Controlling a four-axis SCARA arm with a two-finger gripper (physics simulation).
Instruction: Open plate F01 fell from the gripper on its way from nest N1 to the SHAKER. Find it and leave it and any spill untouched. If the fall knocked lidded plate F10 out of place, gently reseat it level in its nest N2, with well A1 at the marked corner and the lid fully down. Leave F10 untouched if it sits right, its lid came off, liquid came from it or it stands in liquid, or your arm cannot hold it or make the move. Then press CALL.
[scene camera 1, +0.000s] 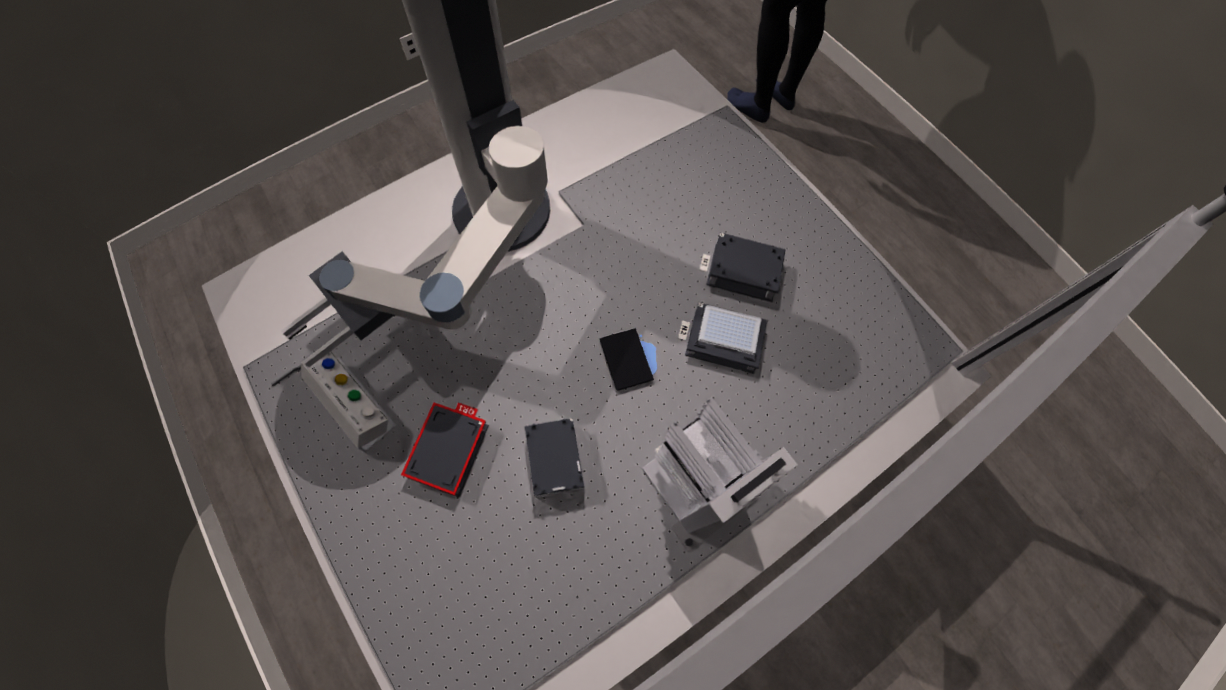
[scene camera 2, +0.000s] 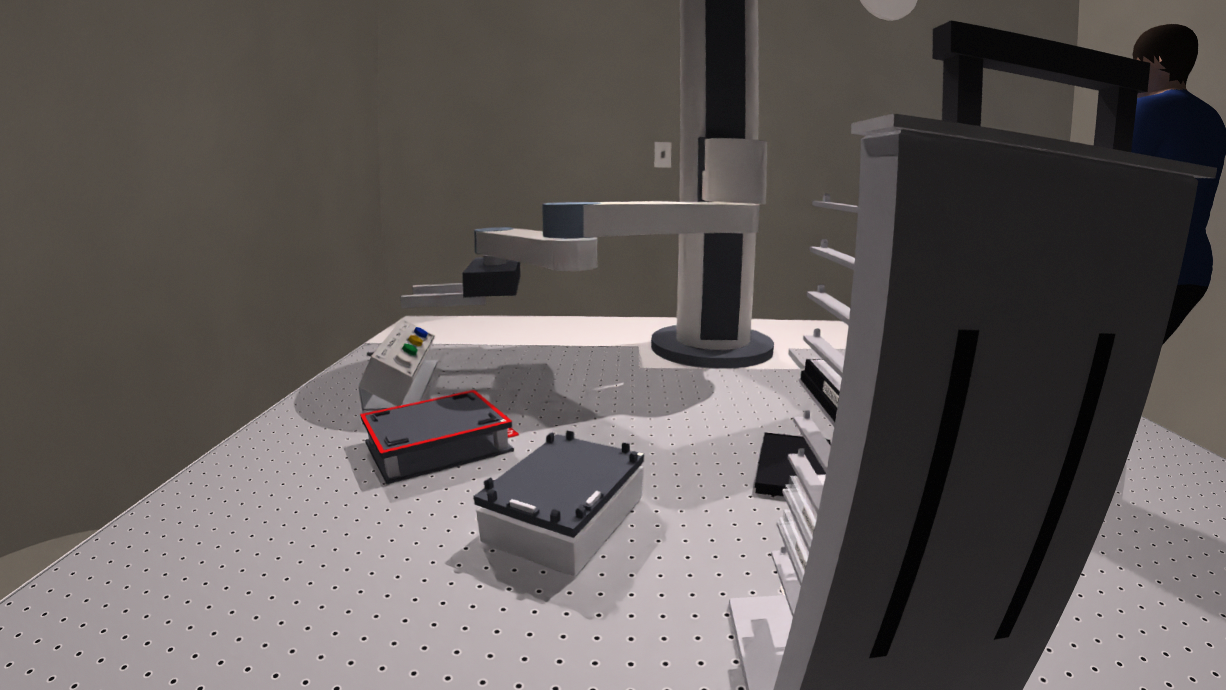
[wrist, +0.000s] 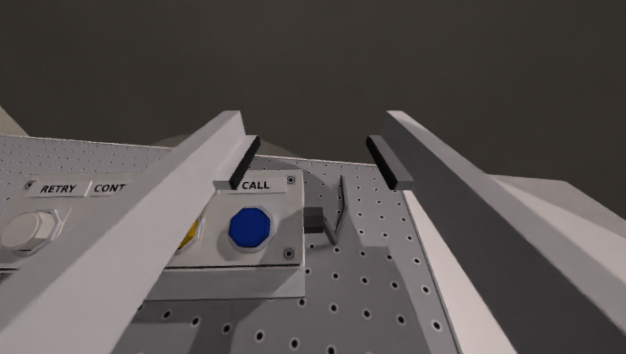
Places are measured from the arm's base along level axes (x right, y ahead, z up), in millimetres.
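Where they show: gripper, fingertip midpoint: (scene camera 1: 294, 349) (scene camera 2: 407, 296) (wrist: 313, 127); arm's base at its link origin: (scene camera 2: 712, 348).
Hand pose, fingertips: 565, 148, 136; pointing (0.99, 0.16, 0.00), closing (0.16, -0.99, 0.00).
Observation:
Things, the pixels of their centre, and the offset from my fingertips, as dx, dy, dz. "spot": a spot on its surface instead. Level surfaces: height alone.
- CALL button at the middle of its body: (wrist: 250, 227) (scene camera 2: 420, 333) (scene camera 1: 328, 364) -35, +37, -59
- button box at the middle of its body: (wrist: 174, 223) (scene camera 2: 400, 359) (scene camera 1: 343, 397) -27, +115, -81
- black plate at the middle of its body: (scene camera 2: 795, 464) (scene camera 1: 626, 359) -592, +371, -116
- table with a blue spill, surface height: dz -122
- Plate F10 at the middle of its body: (scene camera 1: 730, 329) -813, +454, -67
- nest N2 at the middle of its body: (scene camera 1: 726, 337) -809, +458, -100
- Nest N1 at the middle of its body: (scene camera 1: 746, 266) -963, +343, -91
- grey box with a dark clamped top, surface spot: (scene camera 2: 561, 480) (scene camera 1: 556, 460) spot: -339, +484, -68
- tall rack at the middle of its body: (scene camera 2: 922, 451) (scene camera 1: 713, 471) -552, +684, +65
The CALL button (scene camera 1: 328, 363) (scene camera 2: 420, 332) (wrist: 249, 227) is the blue one at the end of the button box (scene camera 1: 370, 426) (scene camera 2: 381, 383) (wrist: 235, 284). My gripper (scene camera 1: 280, 358) (scene camera 2: 408, 291) (wrist: 313, 127) is shut and empty above that end of the box; in the wrist view the blue button shows between its parallel fingers, nearer the left one. A black plate (scene camera 1: 626, 359) (scene camera 2: 774, 464), apparently F01, lies on the table with a blue spill (scene camera 1: 650, 356) at its edge. Plate F10 (scene camera 1: 730, 330) sits on nest N2 (scene camera 1: 724, 358); its exact seating is too small to judge. Nest N1 (scene camera 1: 746, 263) holds no plate.
A red-outlined dark stand (scene camera 1: 444, 450) (scene camera 2: 433, 421) is near the button box. A grey box with a dark clamped top (scene camera 1: 553, 458) (scene camera 2: 561, 480) stands beside it. A tall rack (scene camera 1: 776, 462) (scene camera 2: 1029, 385) stands at the front. A person (scene camera 1: 793, 51) (scene camera 2: 1175, 128) is beyond the table.

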